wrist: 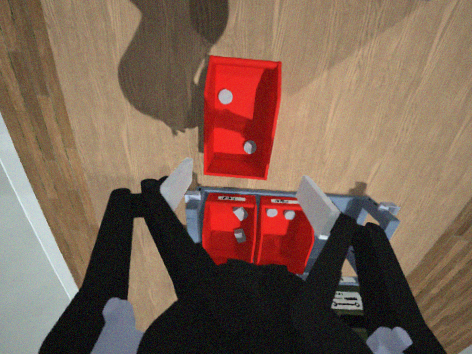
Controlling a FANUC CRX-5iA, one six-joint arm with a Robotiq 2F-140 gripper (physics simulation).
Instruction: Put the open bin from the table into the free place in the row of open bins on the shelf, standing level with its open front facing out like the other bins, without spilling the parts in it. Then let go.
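Frame: origin at the arm's base, x down, y ahead, z right, level; centimetres.
Seen in the pictures: gripper, between the fingertips: (246,178).
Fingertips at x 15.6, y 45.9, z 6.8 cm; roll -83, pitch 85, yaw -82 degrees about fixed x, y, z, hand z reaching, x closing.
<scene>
Offsets run from my fingertips to a thing's top centre. "spot": to the spot under its first point. Level surfaces: height alone.
The open red bin {spot: dx +14.0, dy -4.4, dz +1.6 cm} (242,122) lies on the wooden table in the upper middle of the wrist view, upright, with two pale round parts {spot: dx +13.0, dy -7.9, dz +5.5 cm} (225,96) {spot: dx +13.0, dy -0.7, dz -0.9 cm} (250,146) inside. Below it stands the blue-grey shelf {spot: dx +13.7, dy +6.6, dz -26.3 cm} (352,204). Two red bins {spot: dx +13.2, dy +26.9, dz -2.9 cm} (229,250) {spot: dx +13.4, dy +21.7, dz -16.2 cm} (285,245) stand side by side in its row, each holding small pale parts. The place right of them is partly hidden by my right finger. My gripper (246,178) is open and empty; its fingers appear spread across the row, below the table bin in the view.
A dark green case (348,307) with a white label shows lower right, on the shelf's lower level, partly hidden by my gripper. Shadows fall on the wooden table top {dx +14.3 cm} (350,125) left of the table bin. A pale floor area (25,240) shows beyond the table's left edge.
</scene>
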